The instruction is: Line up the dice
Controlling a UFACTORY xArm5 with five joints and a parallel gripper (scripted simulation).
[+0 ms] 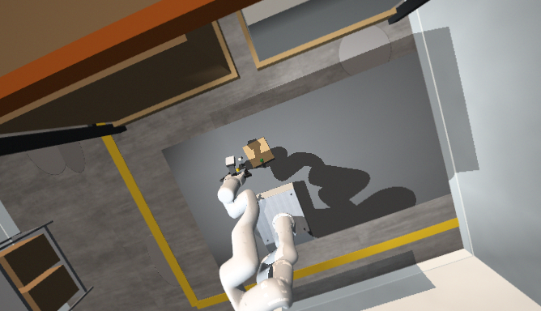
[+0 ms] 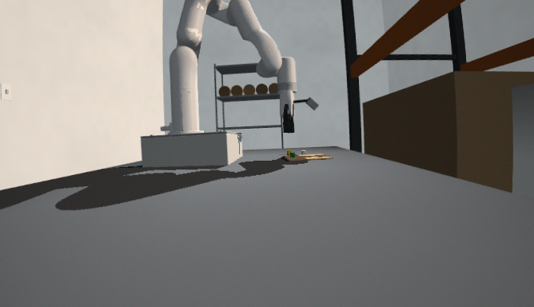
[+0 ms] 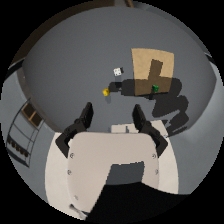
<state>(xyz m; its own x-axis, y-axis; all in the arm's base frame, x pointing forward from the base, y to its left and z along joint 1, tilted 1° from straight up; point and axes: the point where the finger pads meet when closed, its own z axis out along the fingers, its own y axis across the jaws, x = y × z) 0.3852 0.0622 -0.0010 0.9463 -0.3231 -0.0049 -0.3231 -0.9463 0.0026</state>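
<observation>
Right now the yellow die is 9 cm below my hand and 2 cm to the left of it. Also, from my hand: green die (13 cm to the right, 8 cm below, 2 cm behind); then white die (9 cm below, 5 cm ahead, 3 cm to the right); then tan mat (14 cm to the right, 9 cm below, 3 cm ahead).
</observation>
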